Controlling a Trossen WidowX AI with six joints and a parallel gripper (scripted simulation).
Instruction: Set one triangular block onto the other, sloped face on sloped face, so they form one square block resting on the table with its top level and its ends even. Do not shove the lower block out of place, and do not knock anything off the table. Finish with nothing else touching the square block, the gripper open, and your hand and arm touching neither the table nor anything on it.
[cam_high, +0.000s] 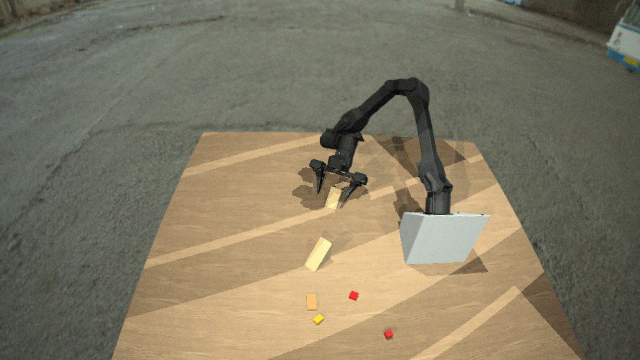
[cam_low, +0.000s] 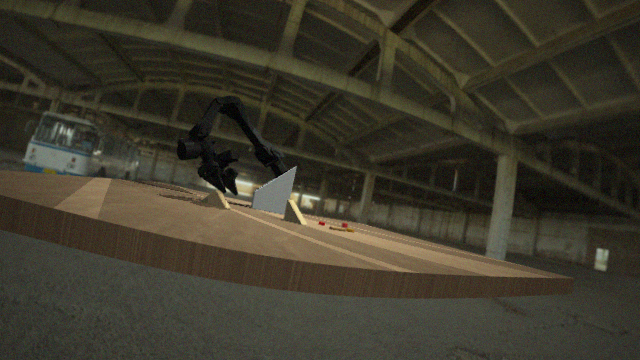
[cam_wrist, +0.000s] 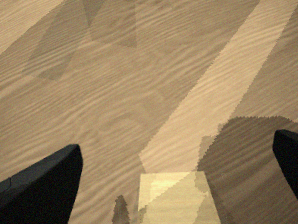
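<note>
My gripper tip is 4 cm to the left of the tan triangular block, 3 cm past it and 2 cm above it. From my gripper tip the other things lie so: small tan block (35 cm to the left, 11 cm ahead, 4 cm below); then orange cube (40 cm to the left, 10 cm ahead, 4 cm below).
</note>
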